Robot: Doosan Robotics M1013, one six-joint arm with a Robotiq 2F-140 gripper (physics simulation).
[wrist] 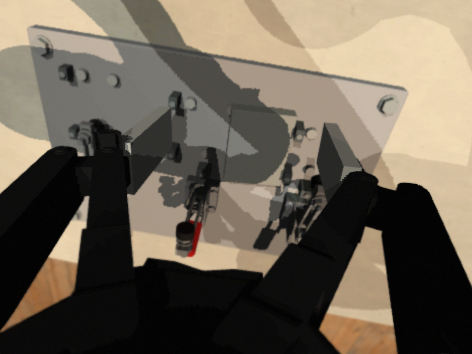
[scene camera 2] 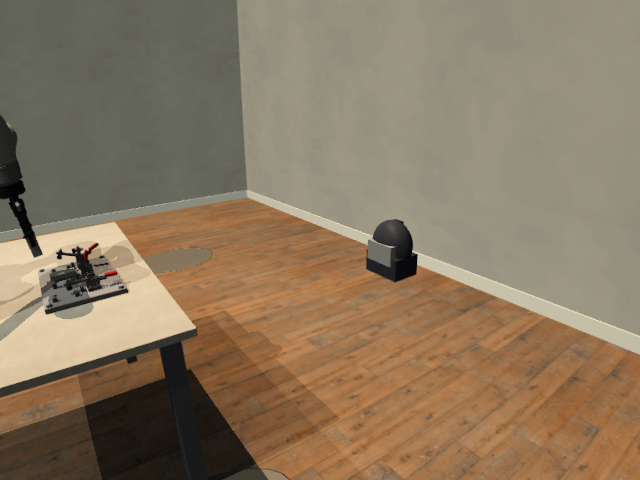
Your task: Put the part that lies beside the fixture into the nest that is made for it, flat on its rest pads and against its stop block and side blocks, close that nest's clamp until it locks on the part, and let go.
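Observation:
The fixture is a grey base plate on the table, with small blocks, round pads and clamps. A flat, roughly square grey part lies on it between the middle and right clamps; shadow hides whether it sits fully on its pads and against its blocks. My gripper is open and empty above the fixture, its pads apart on either side of the part in the wrist view. The middle clamp has a red handle. The right clamp is partly hidden by a finger. Whether either clamp is locked is unclear.
The left clamp stands behind the left finger. In the scene view one red handle points up and another red handle lies low. Bolt heads stand at the plate's corners. The table ends beyond the fixture.

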